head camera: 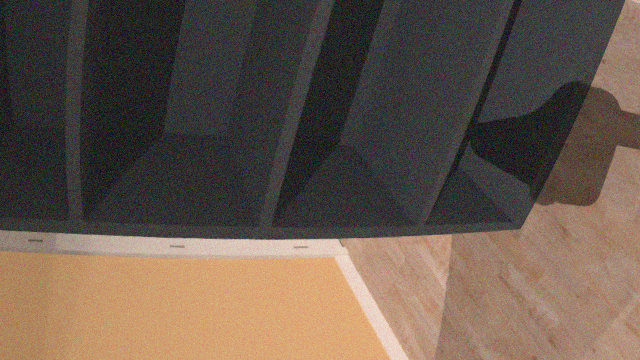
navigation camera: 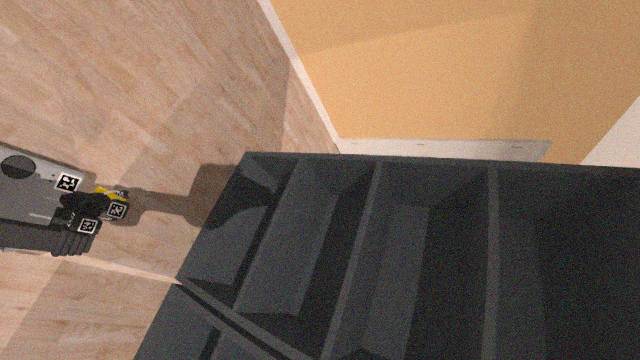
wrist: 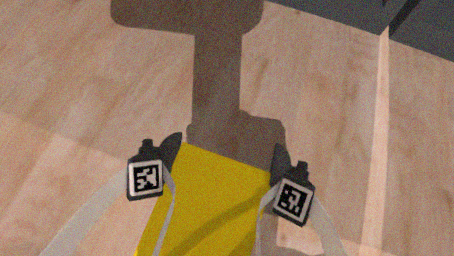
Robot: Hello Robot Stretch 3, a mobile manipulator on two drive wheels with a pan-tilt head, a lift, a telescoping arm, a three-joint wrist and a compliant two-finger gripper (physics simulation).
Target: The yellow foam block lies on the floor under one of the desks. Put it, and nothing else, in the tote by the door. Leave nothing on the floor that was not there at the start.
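Seen in the pictures: gripper, between the fingertips: [wrist: 225, 156]; robot's base, origin of its link: [navigation camera: 19, 165].
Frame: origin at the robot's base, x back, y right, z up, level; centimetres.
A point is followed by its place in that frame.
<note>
The yellow foam block [navigation camera: 101, 191] @[x -1.0, y 20.6, z 28.7 cm] [wrist: 215, 195] @[x 1.9, y 25.6, z 28.9 cm] is between the fingertips of my gripper [navigation camera: 118, 201] @[x 2.1, y 29.0, z 25.8 cm] [wrist: 225, 156] @[x 2.1, y 29.0, z 25.8 cm], which is shut on it. In the wrist view one fingertip presses each side of the block near its far end, and the near end runs out of the bottom of the view. The block is held above the wood floor [navigation camera: 150, 90] @[x -52.0, y 25.0, z 0.0 cm] [wrist: 75, 90] @[x -31.7, y 46.0, z 0.0 cm]. In the navigation camera view the arm and wrist hide most of the block. The tote, the door and the desks do not show in these views.
A large dark shelf unit [head camera: 295, 110] @[x -19.5, y 86.4, z 97.4 cm] [navigation camera: 492, 250] @[x -16.5, y 85.8, z 142.9 cm] [wrist: 350, 10] @[x 27.2, y 78.0, z 4.3 cm] with open compartments stands close beyond the gripper. An orange wall [head camera: 175, 310] @[x -136.9, y 167.6, z 108.6 cm] [navigation camera: 425, 75] @[x -143.2, y 133.5, z 108.9 cm] with white skirting is behind it. The robot's grey base [navigation camera: 27, 197] @[x 8.0, y 5.3, z 16.0 cm] shows at the left. Shadows lie on the floor and shelf.
</note>
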